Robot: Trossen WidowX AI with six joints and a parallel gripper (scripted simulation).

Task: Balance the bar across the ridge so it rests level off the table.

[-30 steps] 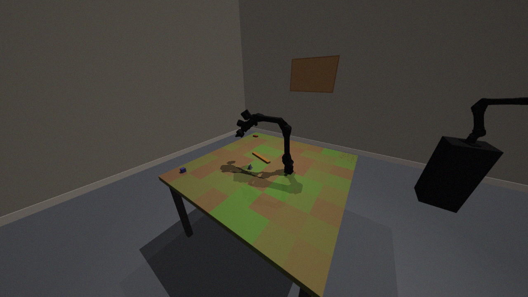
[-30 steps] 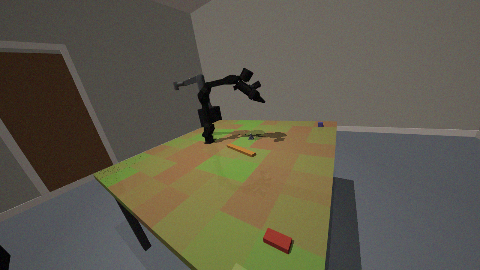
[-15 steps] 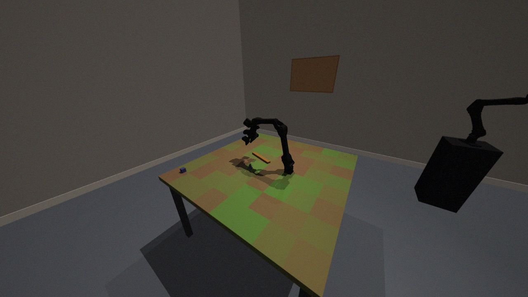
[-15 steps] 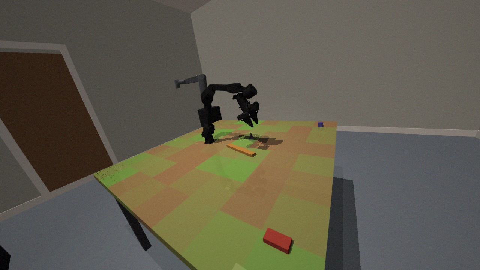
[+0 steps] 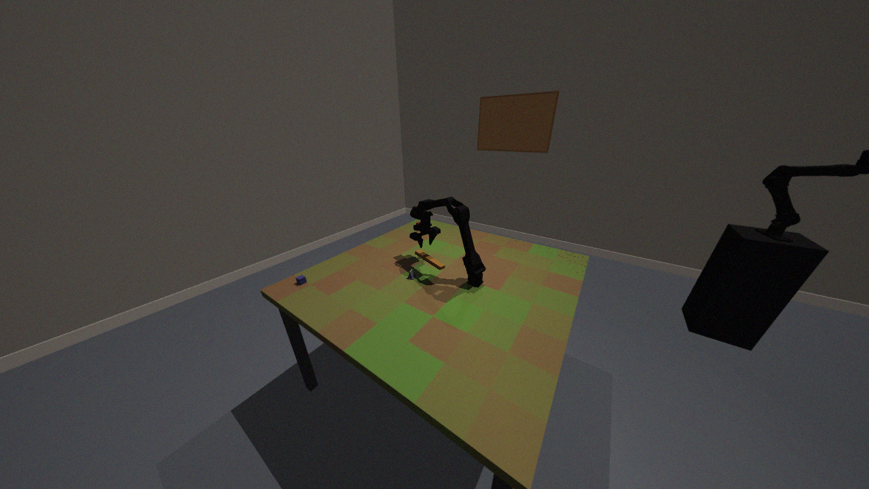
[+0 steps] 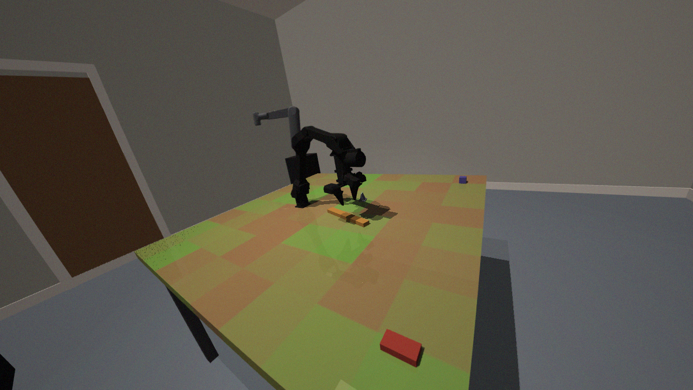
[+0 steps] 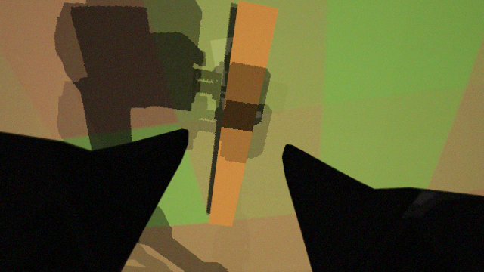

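Now: gripper tip 3 cm past the orange bar, 1 cm to the right of it and 7 cm above it. Round my gripper tip: red block: 37 cm ahead, 43 cm to the right, 7 cm below; then blue cube: 37 cm ahead, 57 cm to the left, 6 cm below.
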